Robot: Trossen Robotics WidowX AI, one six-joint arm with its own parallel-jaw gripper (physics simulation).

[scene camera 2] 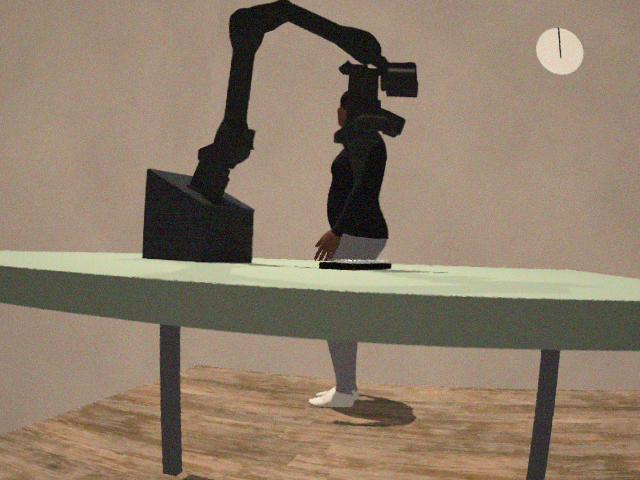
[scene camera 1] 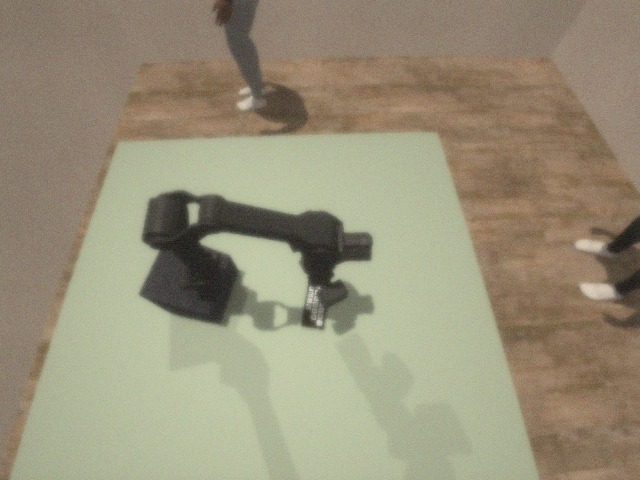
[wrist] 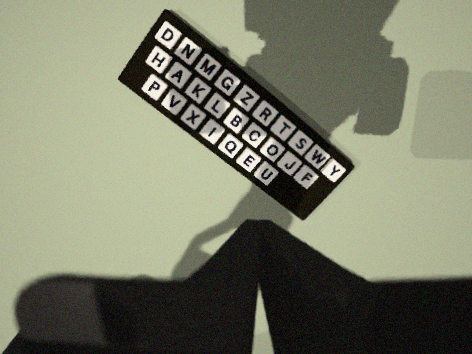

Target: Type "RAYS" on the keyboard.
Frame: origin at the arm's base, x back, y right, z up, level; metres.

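Where they show: gripper, fingertip midpoint: (scene camera 2: 357,176) (scene camera 1: 315,278) (wrist: 256,232); arm's base, origin of the base link: (scene camera 2: 204,191) (scene camera 1: 192,277).
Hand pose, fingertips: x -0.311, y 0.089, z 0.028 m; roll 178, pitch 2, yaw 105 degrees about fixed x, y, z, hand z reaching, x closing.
Things, the pixels of their top centre, and the offset from my fingertips.
- black keyboard, middle of its top: (wrist: 240,124) (scene camera 2: 358,260) (scene camera 1: 317,293) dx -0.006, dy -0.007, dz -0.153 m
- R key, middle of its top: (wrist: 265,113) dx -0.020, dy +0.009, dz -0.153 m
- S key, middle of its top: (wrist: 301,143) dx -0.006, dy +0.043, dz -0.153 m
- Y key, middle of its top: (wrist: 334,171) dx +0.008, dy +0.077, dz -0.153 m
The black keyboard (scene camera 1: 313,310) (scene camera 2: 355,265) (wrist: 294,194) lies flat on the table, slanted in the wrist view, with white letter keys. In that view the R key (wrist: 265,114), S key (wrist: 300,143) and Y key (wrist: 334,171) are in the top row, and the A key (wrist: 177,74) is in the middle row. My gripper (wrist: 256,232) is shut and empty, pointing down high above the table. In the wrist view its tips appear below the keyboard's lower edge, near the U key. In scene camera 2 the fingers blend into a dark shirt behind; in scene camera 1 the arm covers part of the keyboard.
The arm's dark base block (scene camera 1: 180,289) (scene camera 2: 197,227) stands on the pale green table (scene camera 1: 155,423) (scene camera 2: 439,320). Arm shadows fall around the keyboard. A person (scene camera 1: 242,46) (scene camera 2: 361,206) stands behind the table; another person's shoes (scene camera 1: 599,291) show at the right.
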